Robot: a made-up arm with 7 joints.
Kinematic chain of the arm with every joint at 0, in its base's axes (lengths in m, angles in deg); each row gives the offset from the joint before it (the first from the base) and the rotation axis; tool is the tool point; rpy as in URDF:
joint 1: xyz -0.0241 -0.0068 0.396 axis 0 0.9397 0.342
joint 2: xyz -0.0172 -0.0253 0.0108 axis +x
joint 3: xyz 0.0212 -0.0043 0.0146 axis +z
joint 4: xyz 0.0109 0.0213 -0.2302 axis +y
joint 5: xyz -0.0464 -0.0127 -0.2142 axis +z
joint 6: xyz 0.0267 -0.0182 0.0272 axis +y
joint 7: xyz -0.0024 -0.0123 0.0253 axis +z
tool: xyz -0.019 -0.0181 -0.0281 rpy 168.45 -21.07 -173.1
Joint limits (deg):
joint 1: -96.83..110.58
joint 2: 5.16..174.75
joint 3: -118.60..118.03
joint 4: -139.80..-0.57
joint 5: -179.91..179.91
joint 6: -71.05..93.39
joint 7: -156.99..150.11
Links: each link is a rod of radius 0.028 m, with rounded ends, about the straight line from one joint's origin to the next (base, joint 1, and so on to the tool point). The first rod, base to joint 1, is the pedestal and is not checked.
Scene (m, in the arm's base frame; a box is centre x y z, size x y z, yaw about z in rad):
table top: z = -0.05
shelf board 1: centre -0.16 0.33 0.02 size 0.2 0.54 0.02 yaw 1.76
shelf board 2: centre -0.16 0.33 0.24 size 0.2 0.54 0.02 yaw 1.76
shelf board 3: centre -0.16 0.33 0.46 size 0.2 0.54 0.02 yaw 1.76
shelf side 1: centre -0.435 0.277 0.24 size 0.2 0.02 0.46 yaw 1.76
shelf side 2: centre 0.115 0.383 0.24 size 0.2 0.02 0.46 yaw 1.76
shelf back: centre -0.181 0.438 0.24 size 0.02 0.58 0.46 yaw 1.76
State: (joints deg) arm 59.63 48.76 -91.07 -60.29 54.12 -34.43 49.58
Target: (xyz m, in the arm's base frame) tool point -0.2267 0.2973 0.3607
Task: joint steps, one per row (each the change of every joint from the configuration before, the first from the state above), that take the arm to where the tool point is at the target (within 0.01 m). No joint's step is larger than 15 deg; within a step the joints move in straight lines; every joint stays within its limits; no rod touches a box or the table.
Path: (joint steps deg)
1: 3.45 10.13 -4.72 -4.39 3.22 0.11 9.74
2: 3.46 10.14 -4.73 -4.39 3.21 0.10 9.74
3: 3.45 10.13 -4.72 -4.39 3.22 0.11 9.74
4: -4.68 2.26 5.30 14.77 -3.57 -0.10 -11.52
5: -4.68 2.27 5.30 14.76 -3.57 -0.10 -11.53
6: -4.68 2.26 5.30 14.77 -3.57 -0.10 -11.52

